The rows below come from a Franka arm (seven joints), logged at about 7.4 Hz.
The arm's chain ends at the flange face. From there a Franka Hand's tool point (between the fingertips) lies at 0.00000 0.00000 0.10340 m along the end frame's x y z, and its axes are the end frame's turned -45 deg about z.
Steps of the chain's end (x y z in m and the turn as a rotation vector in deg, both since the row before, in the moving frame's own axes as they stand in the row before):
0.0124 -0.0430 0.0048 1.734 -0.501 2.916
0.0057 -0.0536 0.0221 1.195 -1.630 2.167
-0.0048 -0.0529 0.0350 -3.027 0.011 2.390
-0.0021 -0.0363 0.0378 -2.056 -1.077 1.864
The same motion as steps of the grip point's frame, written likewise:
0.0408 -0.0244 0.0047 1.580 0.872 2.916
0.0414 -0.0375 0.0220 1.998 -0.308 2.167
0.0301 -0.0370 0.0349 -2.148 -2.133 2.390
0.0202 -0.0260 0.0377 -0.692 -2.215 1.864

